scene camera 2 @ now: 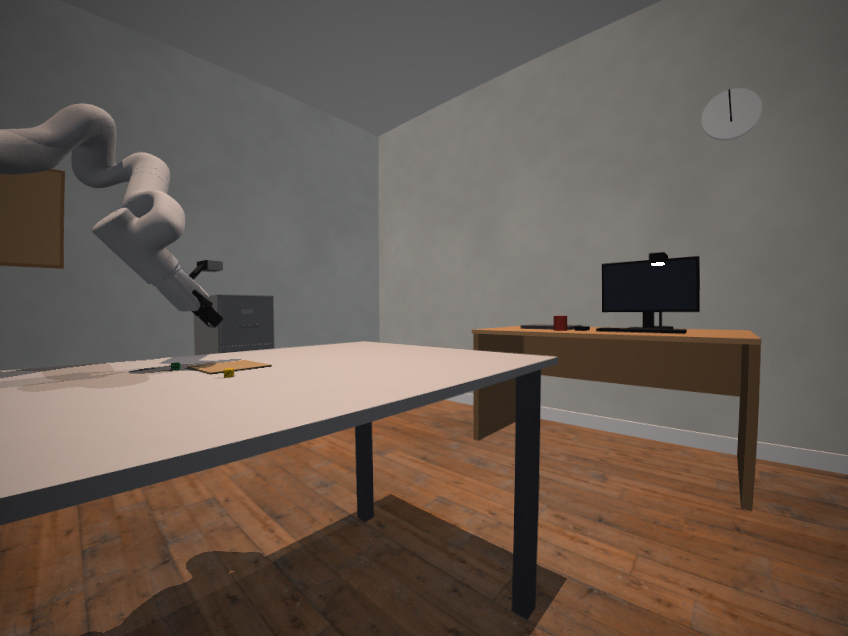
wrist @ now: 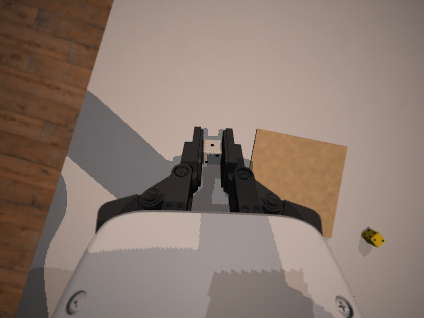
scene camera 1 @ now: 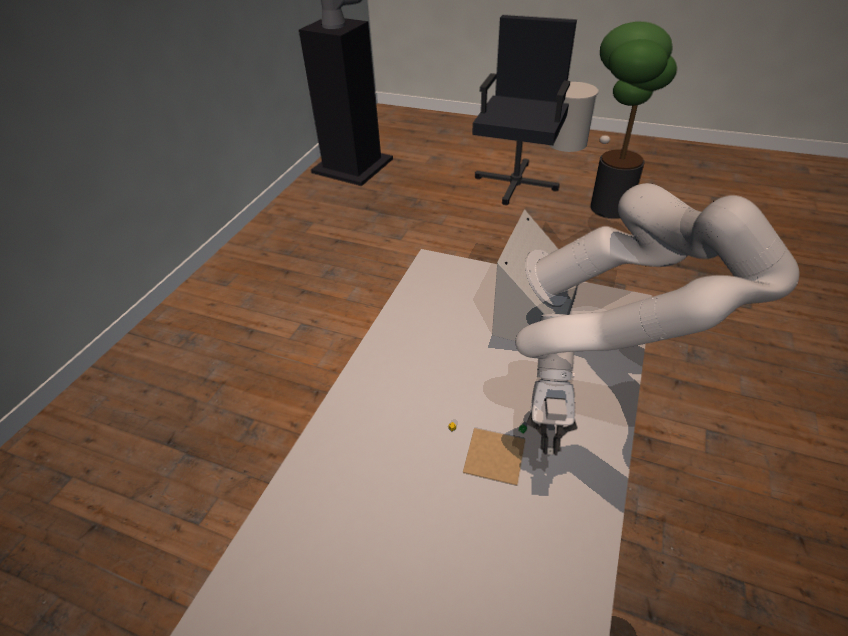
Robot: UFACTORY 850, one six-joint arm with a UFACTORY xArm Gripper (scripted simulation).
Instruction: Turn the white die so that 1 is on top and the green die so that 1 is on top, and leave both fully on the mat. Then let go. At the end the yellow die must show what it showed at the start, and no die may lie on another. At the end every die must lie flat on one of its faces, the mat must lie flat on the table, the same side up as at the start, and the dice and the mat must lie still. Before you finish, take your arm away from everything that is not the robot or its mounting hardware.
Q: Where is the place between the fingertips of my gripper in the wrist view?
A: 212, 141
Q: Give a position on a mat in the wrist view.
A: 307, 172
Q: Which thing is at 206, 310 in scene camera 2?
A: My gripper.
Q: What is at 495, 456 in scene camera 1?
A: A mat.
